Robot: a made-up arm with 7 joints.
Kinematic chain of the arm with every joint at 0, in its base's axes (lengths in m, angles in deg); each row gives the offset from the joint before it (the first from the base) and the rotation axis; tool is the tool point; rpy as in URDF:
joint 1: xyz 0 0 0.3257 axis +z
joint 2: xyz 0 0 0 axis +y
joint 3: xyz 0 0 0.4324 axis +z
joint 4: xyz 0.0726 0 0 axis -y
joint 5: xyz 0.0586 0 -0.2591 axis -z
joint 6: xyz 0 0 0 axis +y
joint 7: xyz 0.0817 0 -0.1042 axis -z
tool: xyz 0 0 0 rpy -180 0 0
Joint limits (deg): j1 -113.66..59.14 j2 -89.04..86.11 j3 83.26..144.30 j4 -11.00..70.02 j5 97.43..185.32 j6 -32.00..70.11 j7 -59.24..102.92
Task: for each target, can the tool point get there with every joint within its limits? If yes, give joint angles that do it. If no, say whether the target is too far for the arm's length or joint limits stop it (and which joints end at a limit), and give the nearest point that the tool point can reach.
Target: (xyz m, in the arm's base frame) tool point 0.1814 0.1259 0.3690
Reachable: yes | joints -88.96 -16.56 133.33 15.80 118.95 12.79 -38.05
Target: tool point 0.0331 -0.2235 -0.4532
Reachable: no: joint limits stop it (at a limit: joint 1, joint 2, joint 3, joint 5, joint 6) | nearest point -0.2821 -0.1259 -0.0366 | short by 0.531 m
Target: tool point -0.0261 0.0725 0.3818
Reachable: yes | joints 28.78 8.22 121.84 -3.32 137.12 9.24 36.37
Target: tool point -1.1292 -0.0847 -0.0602
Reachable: no: too far | nearest point -0.5960 -0.0447 0.1220 | short by 0.565 m
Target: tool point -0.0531 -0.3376 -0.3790
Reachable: no: joint limits stop it (at a limit: joint 1, joint 2, joint 3, joint 5, joint 6) | nearest point -0.3393 -0.1837 -0.0623 | short by 0.454 m
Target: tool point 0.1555 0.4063 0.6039
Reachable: yes | joints -26.47 0.42 91.59 57.07 104.49 52.50 54.52
